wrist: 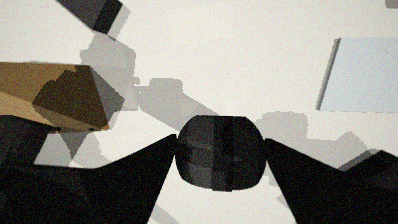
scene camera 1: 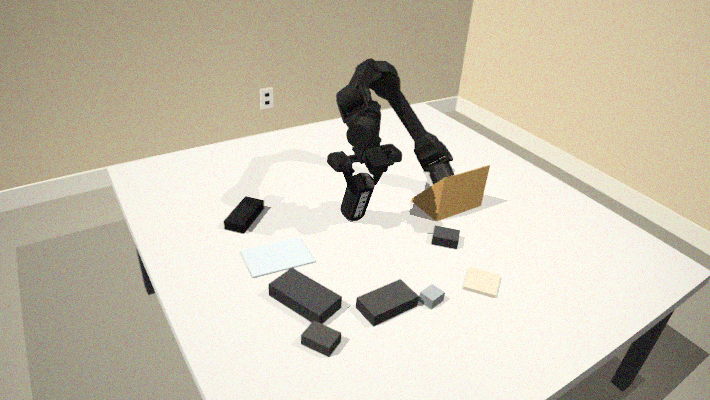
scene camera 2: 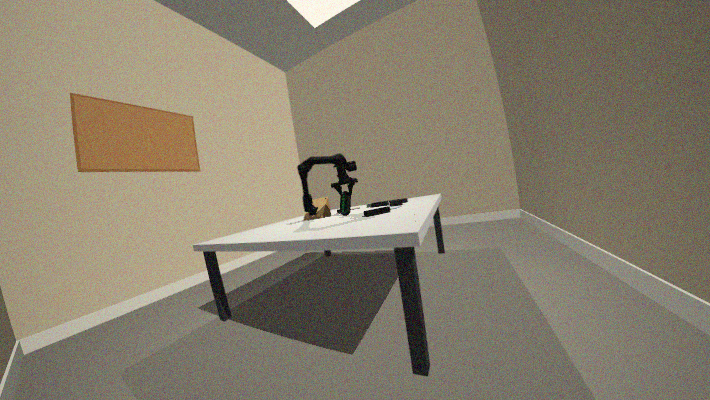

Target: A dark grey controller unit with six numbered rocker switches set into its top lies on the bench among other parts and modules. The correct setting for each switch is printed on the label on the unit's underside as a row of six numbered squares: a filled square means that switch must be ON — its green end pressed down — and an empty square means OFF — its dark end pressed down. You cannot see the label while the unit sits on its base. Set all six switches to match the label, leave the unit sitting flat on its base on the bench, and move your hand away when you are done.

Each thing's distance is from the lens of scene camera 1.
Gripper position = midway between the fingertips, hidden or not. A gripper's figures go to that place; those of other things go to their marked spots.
gripper (scene camera 1: 362,186): 132 cm
cream tile (scene camera 1: 478,281): 126 cm
